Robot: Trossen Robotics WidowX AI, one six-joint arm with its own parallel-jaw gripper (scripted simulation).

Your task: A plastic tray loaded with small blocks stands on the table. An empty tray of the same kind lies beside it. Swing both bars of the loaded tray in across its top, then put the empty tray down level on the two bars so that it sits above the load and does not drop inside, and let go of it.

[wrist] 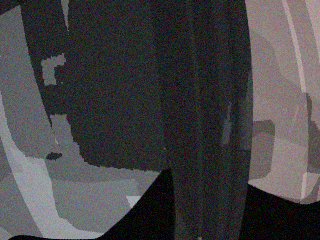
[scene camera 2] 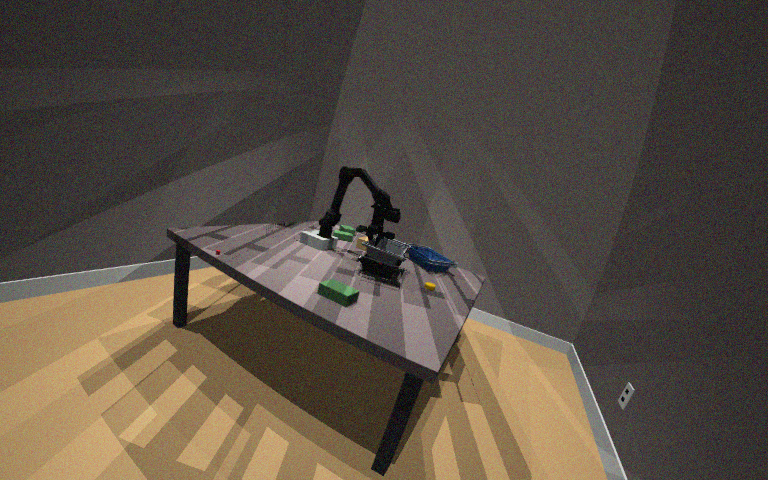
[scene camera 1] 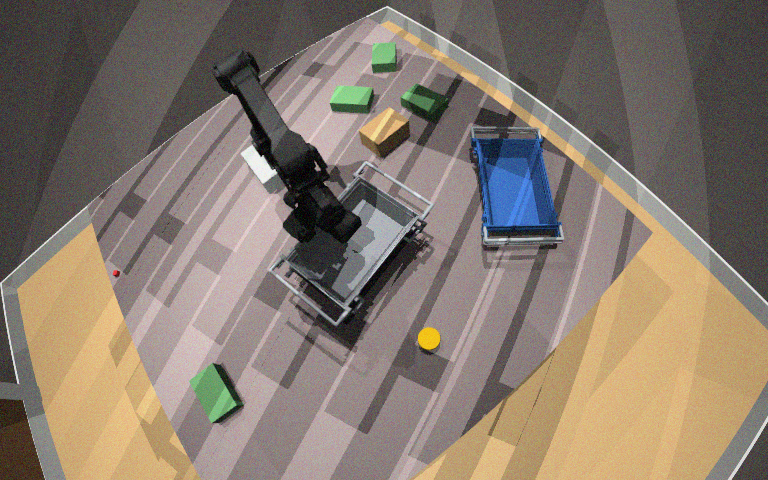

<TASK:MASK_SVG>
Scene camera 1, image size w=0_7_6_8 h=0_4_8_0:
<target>my gripper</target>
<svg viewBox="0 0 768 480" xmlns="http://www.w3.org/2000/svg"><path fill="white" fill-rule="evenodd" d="M348 209L346 210L345 217L337 226L324 230L342 244L347 243L362 225L360 217ZM287 191L284 194L283 201L293 211L289 214L286 221L283 222L283 228L301 243L303 241L308 243L316 234L314 230L315 225L319 226L309 212L306 211L303 202L299 199L294 200L290 191Z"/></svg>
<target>grey tray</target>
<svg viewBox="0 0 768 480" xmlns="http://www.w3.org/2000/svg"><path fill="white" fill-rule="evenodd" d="M367 161L353 173L354 180L351 184L348 183L347 188L337 197L345 210L348 209L359 216L362 222L347 243L342 244L329 232L315 225L316 234L310 242L297 243L294 248L290 248L291 252L287 257L281 255L268 270L334 327L352 312L350 303L353 300L358 301L359 298L356 296L406 234L416 229L414 224L417 221L422 223L434 207L431 201ZM273 270L276 267L279 269L286 261L311 284L345 309L345 312L335 322ZM363 168L369 166L430 206L419 215L362 178Z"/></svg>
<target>green block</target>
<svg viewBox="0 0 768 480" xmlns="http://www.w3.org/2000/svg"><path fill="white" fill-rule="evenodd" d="M212 363L198 373L197 376L195 375L194 378L189 380L189 383L211 423L221 423L243 407L244 404L228 380L221 365Z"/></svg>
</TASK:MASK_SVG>
